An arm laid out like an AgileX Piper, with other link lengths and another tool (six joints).
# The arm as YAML. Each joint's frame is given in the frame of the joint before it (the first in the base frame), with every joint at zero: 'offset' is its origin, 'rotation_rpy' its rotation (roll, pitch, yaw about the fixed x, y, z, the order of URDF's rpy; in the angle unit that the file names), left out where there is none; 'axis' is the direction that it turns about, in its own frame. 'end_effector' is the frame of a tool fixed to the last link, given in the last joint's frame.
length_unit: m
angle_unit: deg
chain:
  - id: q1
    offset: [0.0, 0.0, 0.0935]
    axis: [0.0, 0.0, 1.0]
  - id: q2
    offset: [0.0, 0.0, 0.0]
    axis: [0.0, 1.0, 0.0]
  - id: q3
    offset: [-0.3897, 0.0, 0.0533]
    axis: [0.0, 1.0, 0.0]
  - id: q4
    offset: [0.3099, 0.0, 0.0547]
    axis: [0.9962, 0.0, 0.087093]
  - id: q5
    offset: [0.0, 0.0, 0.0]
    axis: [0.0, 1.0, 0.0]
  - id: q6
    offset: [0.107, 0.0, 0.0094]
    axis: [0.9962, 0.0, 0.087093]
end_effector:
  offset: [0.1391, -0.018, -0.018]
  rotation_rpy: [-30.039, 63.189, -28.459]
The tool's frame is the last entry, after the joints.
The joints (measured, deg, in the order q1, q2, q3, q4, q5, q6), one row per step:
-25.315 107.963 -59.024 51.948 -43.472 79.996
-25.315 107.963 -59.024 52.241 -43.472 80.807
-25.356 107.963 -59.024 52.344 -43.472 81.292
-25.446 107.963 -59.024 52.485 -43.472 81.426
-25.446 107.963 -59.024 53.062 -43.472 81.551
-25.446 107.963 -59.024 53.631 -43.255 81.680
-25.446 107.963 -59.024 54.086 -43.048 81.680
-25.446 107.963 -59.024 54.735 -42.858 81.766
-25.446 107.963 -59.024 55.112 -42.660 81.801
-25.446 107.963 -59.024 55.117 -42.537 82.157
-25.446 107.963 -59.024 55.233 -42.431 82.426
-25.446 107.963 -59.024 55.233 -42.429 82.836
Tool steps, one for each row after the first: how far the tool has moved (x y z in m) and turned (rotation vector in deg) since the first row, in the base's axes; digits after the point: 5 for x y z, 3 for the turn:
-0.00049 -0.00043 0.00010 0.601 -0.771 -0.365
-0.00091 -0.00098 0.00026 0.912 -1.211 -0.574
-0.00175 -0.00200 0.00015 1.069 -1.368 -0.790
-0.00289 -0.00273 -0.00053 1.503 -1.653 -1.218
-0.00366 -0.00295 -0.00192 2.100 -1.870 -1.520
-0.00423 -0.00303 -0.00320 2.550 -1.948 -1.722
-0.00520 -0.00337 -0.00463 3.156 -2.167 -2.085
-0.00561 -0.00336 -0.00576 3.567 -2.255 -2.244
-0.00538 -0.00312 -0.00595 3.840 -2.519 -2.254
-0.00541 -0.00305 -0.00628 4.129 -2.750 -2.333
-0.00538 -0.00309 -0.00605 4.333 -3.095 -2.421

